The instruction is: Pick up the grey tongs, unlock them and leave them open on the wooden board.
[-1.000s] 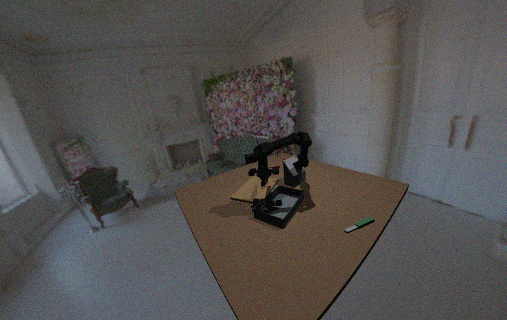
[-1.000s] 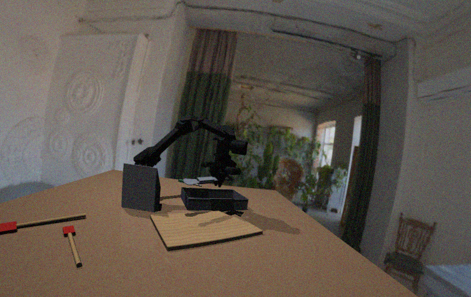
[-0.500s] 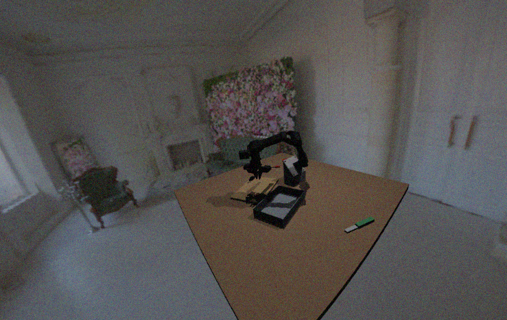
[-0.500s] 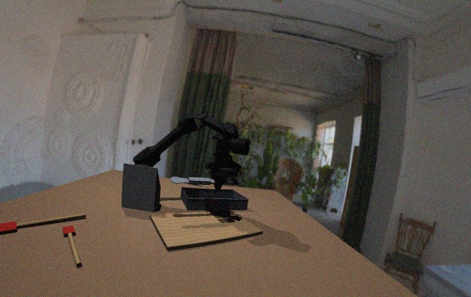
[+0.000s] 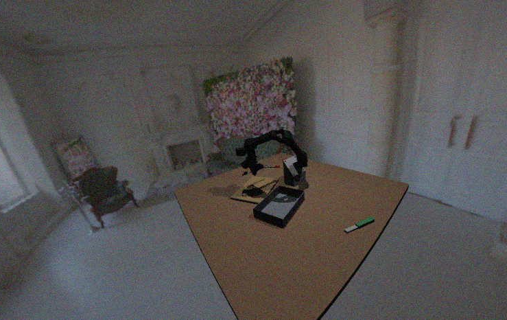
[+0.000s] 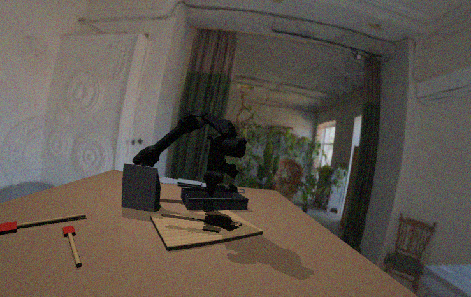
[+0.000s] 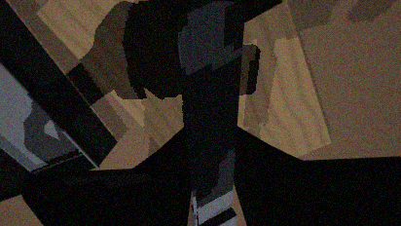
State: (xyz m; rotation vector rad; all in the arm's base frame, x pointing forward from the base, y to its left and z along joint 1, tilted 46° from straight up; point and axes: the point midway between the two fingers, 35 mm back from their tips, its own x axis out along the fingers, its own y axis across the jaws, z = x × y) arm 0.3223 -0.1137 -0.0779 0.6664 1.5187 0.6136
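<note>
My gripper tip is 1 cm past the wooden board, 1 cm to the left of it and 12 cm above it. Also, from my gripper tip: roasting tin (3 cm ahead, 29 cm to the left, 9 cm below); then red spatula (55 cm behind, 21 cm to the right, 12 cm below).
</note>
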